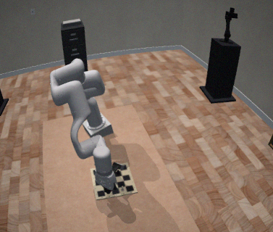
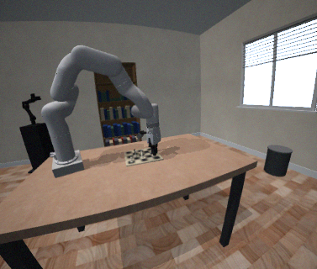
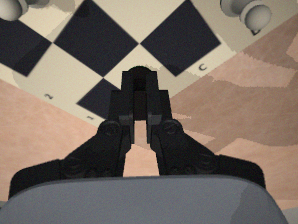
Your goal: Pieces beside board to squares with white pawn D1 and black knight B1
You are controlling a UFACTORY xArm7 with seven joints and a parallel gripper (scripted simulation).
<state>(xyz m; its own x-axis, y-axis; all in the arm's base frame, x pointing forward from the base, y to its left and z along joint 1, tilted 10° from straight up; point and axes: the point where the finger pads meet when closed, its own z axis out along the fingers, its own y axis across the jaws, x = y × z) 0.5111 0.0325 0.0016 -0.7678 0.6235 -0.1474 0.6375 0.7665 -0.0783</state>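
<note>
Right now the black knight is 2 cm below my hand. Also, from my hand: chessboard: 8 cm behind, 3 cm to the left, 3 cm below.
</note>
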